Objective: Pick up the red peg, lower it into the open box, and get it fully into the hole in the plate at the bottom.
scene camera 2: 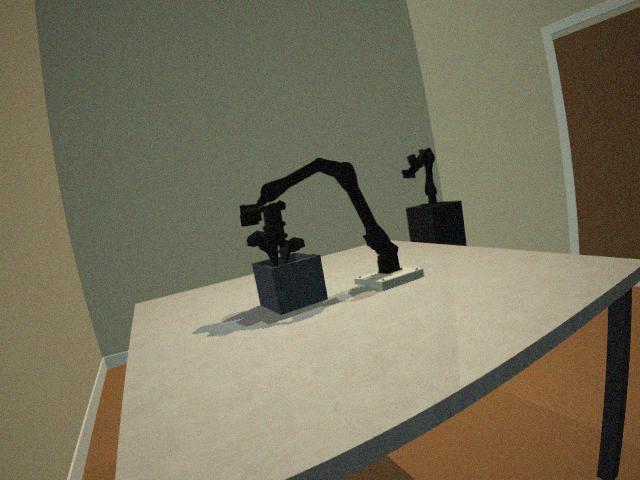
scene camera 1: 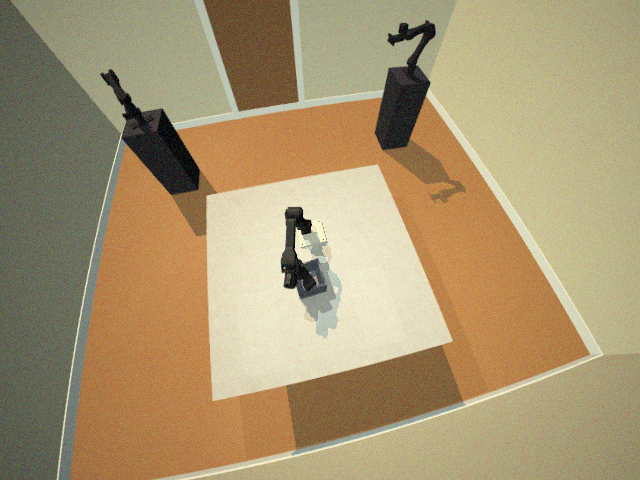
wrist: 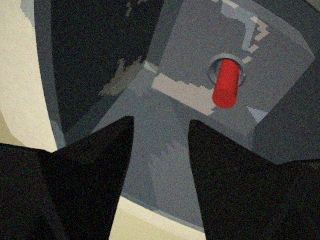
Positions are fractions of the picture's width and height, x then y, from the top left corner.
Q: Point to a dark box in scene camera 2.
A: At 0.47,0.59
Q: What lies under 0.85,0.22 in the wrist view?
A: A grey plate.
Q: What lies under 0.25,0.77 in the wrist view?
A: My gripper.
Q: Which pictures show the red peg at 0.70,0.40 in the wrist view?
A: The wrist view only.
